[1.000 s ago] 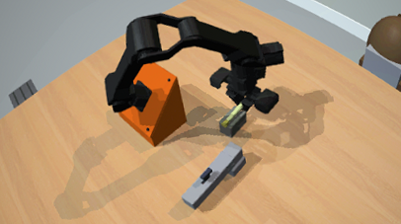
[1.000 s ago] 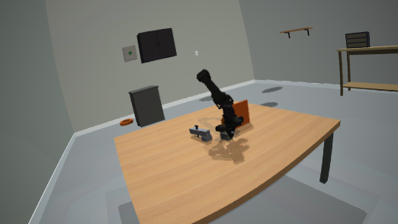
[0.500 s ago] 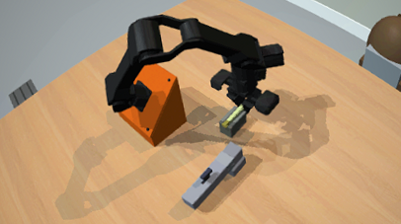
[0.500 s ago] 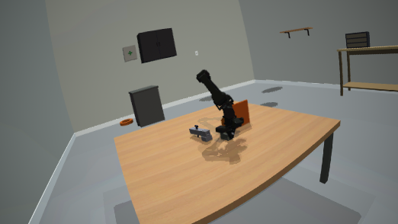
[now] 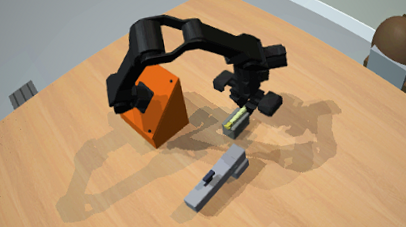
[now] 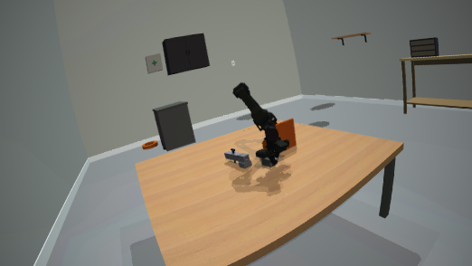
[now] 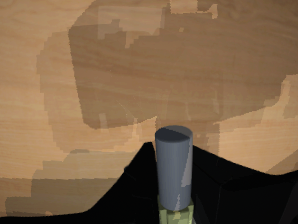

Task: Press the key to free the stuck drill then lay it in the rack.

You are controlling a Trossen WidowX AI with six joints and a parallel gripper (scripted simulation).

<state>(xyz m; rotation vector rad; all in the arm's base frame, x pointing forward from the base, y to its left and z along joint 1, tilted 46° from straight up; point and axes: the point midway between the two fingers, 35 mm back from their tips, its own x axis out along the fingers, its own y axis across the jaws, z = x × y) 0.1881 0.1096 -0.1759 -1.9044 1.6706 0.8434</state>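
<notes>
My gripper tip is 40 mm to the left of the drill and 30 mm below it. Also, from my gripper tip: grey block: 200 mm to the right, 100 mm ahead, 20 mm above; then dark key: 230 mm to the right, 110 mm ahead, 40 mm above; then grey rack: 50 mm to the right, 10 mm above.
</notes>
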